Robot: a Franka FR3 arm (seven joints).
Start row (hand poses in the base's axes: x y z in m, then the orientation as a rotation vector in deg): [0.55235, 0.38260, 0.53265, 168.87, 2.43, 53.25]
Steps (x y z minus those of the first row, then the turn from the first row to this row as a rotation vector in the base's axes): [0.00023, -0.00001, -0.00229, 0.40, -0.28, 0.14]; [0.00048, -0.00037, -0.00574, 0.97, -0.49, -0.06]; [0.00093, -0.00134, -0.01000, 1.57, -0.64, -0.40]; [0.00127, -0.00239, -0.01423, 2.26, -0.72, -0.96]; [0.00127, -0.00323, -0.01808, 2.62, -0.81, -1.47]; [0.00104, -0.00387, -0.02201, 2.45, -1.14, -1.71]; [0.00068, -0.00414, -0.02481, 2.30, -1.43, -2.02]
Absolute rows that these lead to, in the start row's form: [0.55258, 0.38259, 0.53036, 169.14, 2.44, 53.80]; [0.55283, 0.38223, 0.52691, 169.50, 1.88, 54.25]; [0.55328, 0.38126, 0.52265, 169.89, 1.09, 54.61]; [0.55362, 0.38021, 0.51842, 170.32, -0.06, 54.86]; [0.55362, 0.37937, 0.51457, 170.46, -1.00, 55.03]; [0.55339, 0.37873, 0.51064, 170.08, -1.29, 55.44]; [0.55303, 0.37846, 0.50784, 169.71, -1.69, 55.78]
